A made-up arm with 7 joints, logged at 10 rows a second.
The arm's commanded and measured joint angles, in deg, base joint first. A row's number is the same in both.
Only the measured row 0 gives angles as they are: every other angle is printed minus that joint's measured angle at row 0.
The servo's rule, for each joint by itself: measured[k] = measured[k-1] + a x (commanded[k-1-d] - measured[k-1]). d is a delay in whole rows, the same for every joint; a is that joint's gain. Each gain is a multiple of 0.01, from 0.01 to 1. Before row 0 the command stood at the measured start. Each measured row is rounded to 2 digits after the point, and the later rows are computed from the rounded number. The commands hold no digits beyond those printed.
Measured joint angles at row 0:
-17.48 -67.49 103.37 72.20 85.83 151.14 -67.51
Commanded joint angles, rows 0 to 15:
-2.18 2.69 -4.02 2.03 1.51 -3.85 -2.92
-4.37 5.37 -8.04 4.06 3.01 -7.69 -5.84
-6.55 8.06 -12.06 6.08 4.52 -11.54 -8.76
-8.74 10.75 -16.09 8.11 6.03 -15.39 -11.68
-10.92 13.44 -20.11 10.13 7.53 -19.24 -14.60
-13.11 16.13 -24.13 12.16 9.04 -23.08 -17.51
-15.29 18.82 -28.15 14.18 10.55 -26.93 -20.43
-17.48 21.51 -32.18 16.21 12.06 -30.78 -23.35
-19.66 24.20 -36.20 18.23 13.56 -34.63 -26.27
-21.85 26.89 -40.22 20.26 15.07 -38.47 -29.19
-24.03 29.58 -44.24 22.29 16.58 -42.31 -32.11
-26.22 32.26 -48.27 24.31 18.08 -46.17 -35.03
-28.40 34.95 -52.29 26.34 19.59 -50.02 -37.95
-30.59 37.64 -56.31 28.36 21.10 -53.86 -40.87
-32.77 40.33 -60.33 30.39 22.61 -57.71 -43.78
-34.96 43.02 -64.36 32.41 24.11 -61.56 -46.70
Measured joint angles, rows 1 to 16:
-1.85 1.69 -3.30 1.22 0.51 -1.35 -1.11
-3.99 4.01 -7.19 2.92 1.36 -3.57 -2.91
-6.17 6.56 -11.18 4.82 2.43 -6.36 -5.13
-8.35 9.20 -15.21 6.79 3.65 -9.52 -7.62
-10.53 11.87 -19.23 8.79 4.97 -12.92 -10.27
-12.72 14.55 -23.25 10.81 6.35 -16.48 -13.02
-14.90 17.24 -27.27 12.83 7.78 -20.14 -15.84
-17.09 19.93 -31.30 14.86 9.24 -23.86 -18.69
-19.27 22.62 -35.32 16.88 10.71 -27.63 -21.57
-21.46 25.31 -39.34 18.91 12.19 -31.42 -24.47
-23.64 28.00 -43.36 20.94 13.68 -35.23 -27.37
-25.83 30.68 -47.39 22.96 15.18 -39.06 -30.28
-28.01 33.37 -51.41 24.99 16.68 -42.90 -33.19
-30.20 36.06 -55.43 27.01 18.18 -46.74 -36.11
-32.38 38.75 -59.45 29.04 19.69 -50.58 -39.02
-34.57 41.44 -63.48 31.06 21.19 -54.42 -41.94
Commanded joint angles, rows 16 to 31:
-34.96 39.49 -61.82 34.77 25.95 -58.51 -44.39
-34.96 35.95 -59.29 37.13 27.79 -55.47 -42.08
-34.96 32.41 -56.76 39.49 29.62 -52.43 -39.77
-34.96 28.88 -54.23 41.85 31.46 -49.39 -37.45
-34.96 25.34 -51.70 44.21 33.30 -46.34 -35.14
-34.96 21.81 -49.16 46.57 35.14 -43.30 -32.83
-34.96 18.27 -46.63 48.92 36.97 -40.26 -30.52
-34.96 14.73 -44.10 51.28 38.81 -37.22 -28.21
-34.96 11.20 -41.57 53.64 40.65 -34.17 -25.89
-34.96 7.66 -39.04 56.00 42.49 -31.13 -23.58
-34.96 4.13 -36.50 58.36 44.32 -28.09 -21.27
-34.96 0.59 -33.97 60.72 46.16 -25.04 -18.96
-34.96 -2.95 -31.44 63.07 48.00 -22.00 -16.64
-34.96 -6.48 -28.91 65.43 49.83 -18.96 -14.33
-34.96 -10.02 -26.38 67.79 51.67 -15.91 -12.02
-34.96 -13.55 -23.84 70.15 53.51 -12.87 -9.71
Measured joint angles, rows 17 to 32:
-34.90 40.21 -62.12 33.29 22.81 -55.85 -42.87
-34.95 37.53 -59.80 35.59 24.50 -55.72 -42.57
-34.96 34.30 -57.31 37.93 26.24 -54.57 -41.51
-34.96 30.89 -54.78 40.28 28.01 -52.76 -39.97
-34.96 27.39 -52.25 42.64 29.81 -50.51 -38.13
-34.96 23.87 -49.72 45.00 31.62 -47.99 -36.12
-34.96 20.34 -47.19 47.35 33.44 -45.28 -33.99
-34.96 16.81 -44.66 49.71 35.27 -42.46 -31.79
-34.96 13.28 -42.13 52.07 37.10 -39.56 -29.55
-34.96 9.74 -39.60 54.43 38.93 -36.61 -27.28
-34.96 6.21 -37.06 56.79 40.76 -33.63 -25.00
-34.96 2.67 -34.53 59.15 42.60 -30.62 -22.70
-34.96 -0.87 -32.00 61.50 44.44 -27.60 -20.40
-34.96 -4.40 -29.47 63.86 46.27 -24.58 -18.09
-34.96 -7.94 -26.94 66.22 48.11 -21.55 -15.78
-34.96 -11.47 -24.40 68.58 49.95 -18.51 -13.47

